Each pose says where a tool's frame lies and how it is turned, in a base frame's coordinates. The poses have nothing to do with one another.
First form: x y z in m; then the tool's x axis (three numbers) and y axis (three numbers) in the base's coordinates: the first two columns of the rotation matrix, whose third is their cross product.
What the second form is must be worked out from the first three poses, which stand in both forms.
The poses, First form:
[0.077 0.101 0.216 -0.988 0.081 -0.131 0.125 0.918 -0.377]
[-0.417 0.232 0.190 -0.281 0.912 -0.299 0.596 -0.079 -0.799]
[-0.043 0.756 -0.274 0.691 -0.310 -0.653 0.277 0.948 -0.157]
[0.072 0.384 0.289 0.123 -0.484 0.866 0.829 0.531 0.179]
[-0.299 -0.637 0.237 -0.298 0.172 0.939 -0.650 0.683 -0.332]
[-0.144 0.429 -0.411 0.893 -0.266 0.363 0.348 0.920 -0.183]
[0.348 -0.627 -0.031 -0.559 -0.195 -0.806 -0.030 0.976 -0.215]
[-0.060 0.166 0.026 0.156 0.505 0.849 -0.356 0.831 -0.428]
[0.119 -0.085 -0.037 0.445 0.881 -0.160 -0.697 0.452 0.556]
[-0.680 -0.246 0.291 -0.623 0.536 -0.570 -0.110 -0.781 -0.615]
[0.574 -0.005 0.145 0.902 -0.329 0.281 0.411 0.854 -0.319]
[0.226 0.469 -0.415 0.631 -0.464 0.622 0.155 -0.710 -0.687]
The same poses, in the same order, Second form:
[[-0.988 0.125 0.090 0.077], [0.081 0.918 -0.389 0.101], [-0.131 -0.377 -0.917 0.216], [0 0 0 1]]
[[-0.281 0.596 -0.752 -0.417], [0.912 -0.079 -0.403 0.232], [-0.299 -0.799 -0.521 0.190], [0 0 0 1]]
[[0.691 0.277 0.668 -0.043], [-0.310 0.948 -0.072 0.756], [-0.653 -0.157 0.741 -0.274], [0 0 0 1]]
[[0.123 0.829 -0.546 0.072], [-0.484 0.531 0.696 0.384], [0.866 0.179 0.467 0.289], [0 0 0 1]]
[[-0.298 -0.650 -0.698 -0.299], [0.172 0.683 -0.709 -0.637], [0.939 -0.332 -0.092 0.237], [0 0 0 1]]
[[0.893 0.348 -0.285 -0.144], [-0.266 0.920 0.290 0.429], [0.363 -0.183 0.914 -0.411], [0 0 0 1]]
[[-0.559 -0.030 0.829 0.348], [-0.195 0.976 -0.096 -0.627], [-0.806 -0.215 -0.551 -0.031], [0 0 0 1]]
[[0.156 -0.356 -0.922 -0.060], [0.505 0.831 -0.235 0.166], [0.849 -0.428 0.309 0.026], [0 0 0 1]]
[[0.445 -0.697 0.562 0.119], [0.881 0.452 -0.136 -0.085], [-0.160 0.556 0.815 -0.037], [0 0 0 1]]
[[-0.623 -0.110 -0.775 -0.680], [0.536 -0.781 -0.320 -0.246], [-0.570 -0.615 0.546 0.291], [0 0 0 1]]
[[0.902 0.411 -0.135 0.574], [-0.329 0.854 0.403 -0.005], [0.281 -0.319 0.906 0.145], [0 0 0 1]]
[[0.631 0.155 0.760 0.226], [-0.464 -0.710 0.530 0.469], [0.622 -0.687 -0.376 -0.415], [0 0 0 1]]

